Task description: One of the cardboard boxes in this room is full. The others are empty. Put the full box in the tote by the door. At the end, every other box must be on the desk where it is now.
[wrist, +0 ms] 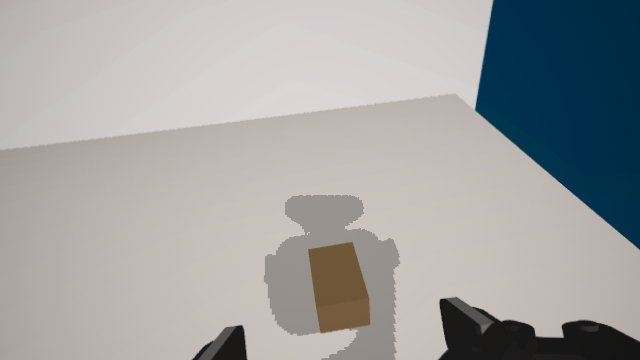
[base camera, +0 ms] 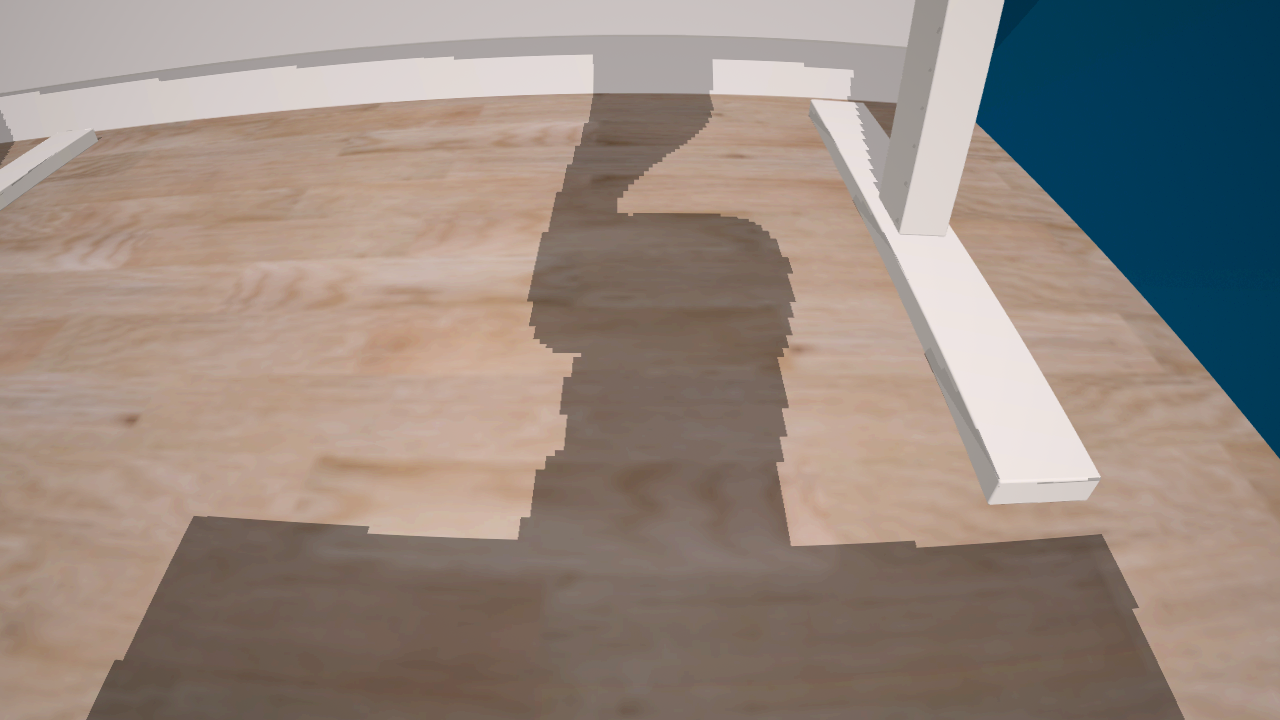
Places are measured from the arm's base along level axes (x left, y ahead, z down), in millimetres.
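Pixels of known places: gripper, fingertip midpoint: (wrist: pixel 343 334).
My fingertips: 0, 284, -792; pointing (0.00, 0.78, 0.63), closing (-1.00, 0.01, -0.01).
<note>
For each thing: its top centre in the pictures, then the offset to it from my fingertips, as dx, dy, dz. "pt": a spot on its surface instead. Level surfaces: height alone.
- closed brown cardboard box at its top centre: (wrist: pixel 336 271) -2, +198, +188
- white desk top at its surface level: dz +238
- white desk leg at a spot on its surface: (base camera: pixel 948 116) pt -259, +404, +1038
- long foot at a spot on its surface: (base camera: pixel 984 358) pt -259, +218, +1163
In the wrist view a closed brown cardboard box (wrist: pixel 340 280) stands on the white desk top (wrist: pixel 150 200), inside the arm's shadow. My gripper (wrist: pixel 343 334) is open, with one black finger at the lower left and the other at the lower right. The box shows between the fingertips in the picture and beyond them, not held. Whether the box is full cannot be told. The tote and the door do not show in either view.
A blue wall (base camera: pixel 1163 179) (wrist: pixel 565 100) rises on the right, and a light wall (base camera: pixel 358 22) (wrist: pixel 225 60) at the back. In the base view a white desk leg (base camera: pixel 948 116) with a long foot (base camera: pixel 984 358) stands at right; another foot (base camera: pixel 44 161) shows at far left.
</note>
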